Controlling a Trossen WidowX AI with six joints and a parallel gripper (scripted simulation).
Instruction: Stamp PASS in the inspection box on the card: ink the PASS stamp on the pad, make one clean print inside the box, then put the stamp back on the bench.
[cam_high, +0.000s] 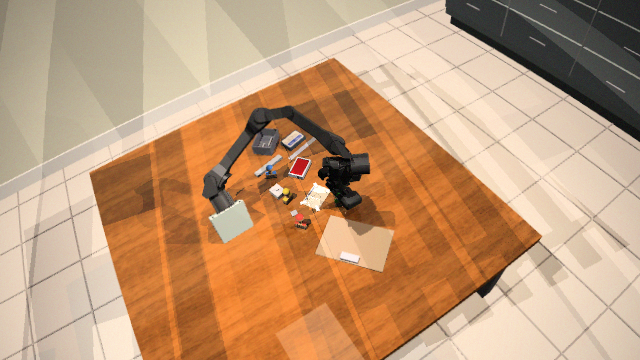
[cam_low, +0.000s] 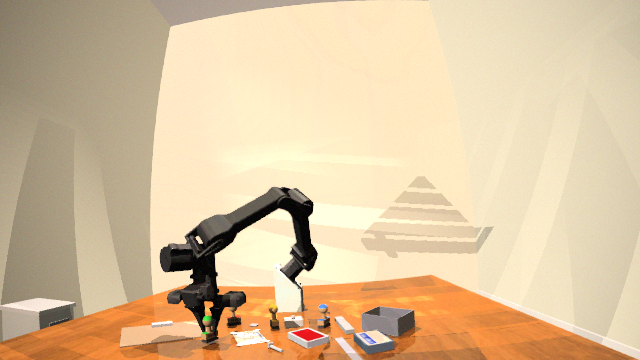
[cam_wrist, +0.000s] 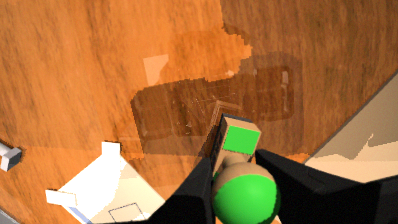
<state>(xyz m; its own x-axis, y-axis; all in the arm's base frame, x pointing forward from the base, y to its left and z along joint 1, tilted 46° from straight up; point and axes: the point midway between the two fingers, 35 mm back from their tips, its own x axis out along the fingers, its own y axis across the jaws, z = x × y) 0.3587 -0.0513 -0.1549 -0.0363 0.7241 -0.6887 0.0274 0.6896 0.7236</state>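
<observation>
The red ink pad is 230 mm to the left of my gripper tip, 30 mm behind it and 20 mm below it. The rest, counted from my gripper tip: red-knobbed stamp (160 mm behind, 10 mm to the left, 10 mm below); then white card (80 mm to the left, 50 mm behind, 30 mm below); then green-knobbed stamp (right at my gripper tip).
</observation>
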